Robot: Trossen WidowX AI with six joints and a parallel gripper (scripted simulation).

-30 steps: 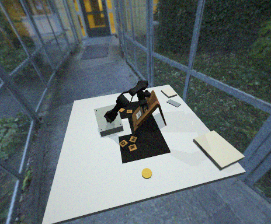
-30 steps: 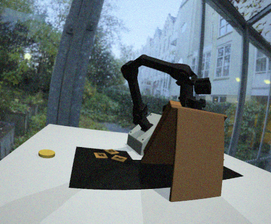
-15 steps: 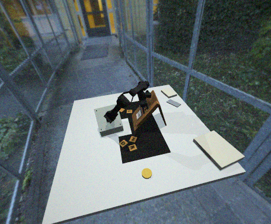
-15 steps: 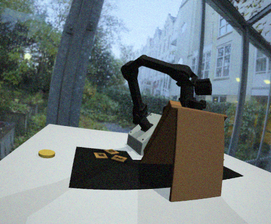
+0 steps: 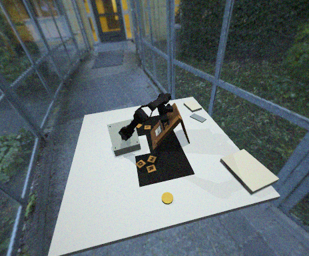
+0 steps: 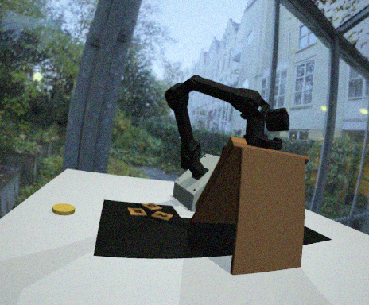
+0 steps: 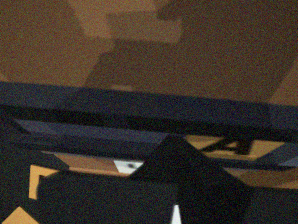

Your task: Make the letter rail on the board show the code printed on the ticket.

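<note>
The orange tile marked 2 is 190 mm to the right of my gripper tip, 190 mm behind it and 170 mm below it. Round my gripper tip: orange tile marked l 200 mm to the left, 170 mm below, 110 mm behind; then black mat 170 mm below, 130 mm behind, 10 mm to the right; then white ticket 90 mm below, 60 mm behind, 20 mm to the left.
</note>
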